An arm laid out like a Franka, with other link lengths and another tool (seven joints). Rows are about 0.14 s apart.
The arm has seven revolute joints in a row. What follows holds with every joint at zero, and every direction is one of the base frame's.
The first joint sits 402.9 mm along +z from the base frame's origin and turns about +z.
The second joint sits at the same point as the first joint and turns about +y.
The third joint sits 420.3 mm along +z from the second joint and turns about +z.
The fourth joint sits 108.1 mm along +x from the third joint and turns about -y.
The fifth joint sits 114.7 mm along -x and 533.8 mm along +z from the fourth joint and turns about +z.
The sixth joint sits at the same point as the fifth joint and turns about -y.
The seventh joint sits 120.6 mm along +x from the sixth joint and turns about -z.
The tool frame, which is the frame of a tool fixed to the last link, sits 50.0 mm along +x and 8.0 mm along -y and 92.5 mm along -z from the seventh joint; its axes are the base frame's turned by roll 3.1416, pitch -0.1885 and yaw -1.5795 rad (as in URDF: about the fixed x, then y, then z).
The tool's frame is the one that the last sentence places.
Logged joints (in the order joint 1, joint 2, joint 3, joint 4, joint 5, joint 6, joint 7), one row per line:
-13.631, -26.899, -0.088, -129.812, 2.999, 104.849, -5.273
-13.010, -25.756, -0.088, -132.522, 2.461, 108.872, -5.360
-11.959, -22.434, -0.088, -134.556, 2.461, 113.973, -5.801
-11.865, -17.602, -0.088, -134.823, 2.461, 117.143, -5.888
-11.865, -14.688, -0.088, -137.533, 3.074, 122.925, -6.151
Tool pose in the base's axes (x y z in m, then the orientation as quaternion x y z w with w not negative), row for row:
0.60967, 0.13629, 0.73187, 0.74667, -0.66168, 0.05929, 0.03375
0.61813, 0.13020, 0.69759, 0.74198, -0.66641, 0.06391, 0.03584
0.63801, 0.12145, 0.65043, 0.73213, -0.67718, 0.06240, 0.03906
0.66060, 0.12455, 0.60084, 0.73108, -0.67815, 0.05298, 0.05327
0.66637, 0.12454, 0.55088, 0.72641, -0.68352, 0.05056, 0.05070
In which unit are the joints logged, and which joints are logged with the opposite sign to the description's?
The joints are logged in degrees. Opposite sign: joint 1, joint 7.
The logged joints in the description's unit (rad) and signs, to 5 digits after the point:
0.23791, -0.46948, -0.00154, -2.26565, 0.05234, 1.82996, 0.09203
0.22707, -0.44953, -0.00154, -2.31295, 0.04295, 1.90017, 0.09355
0.20872, -0.39155, -0.00154, -2.34845, 0.04295, 1.98920, 0.10125
0.20708, -0.30721, -0.00154, -2.35311, 0.04295, 2.04453, 0.10276
0.20708, -0.25635, -0.00154, -2.40040, 0.05365, 2.14545, 0.10736

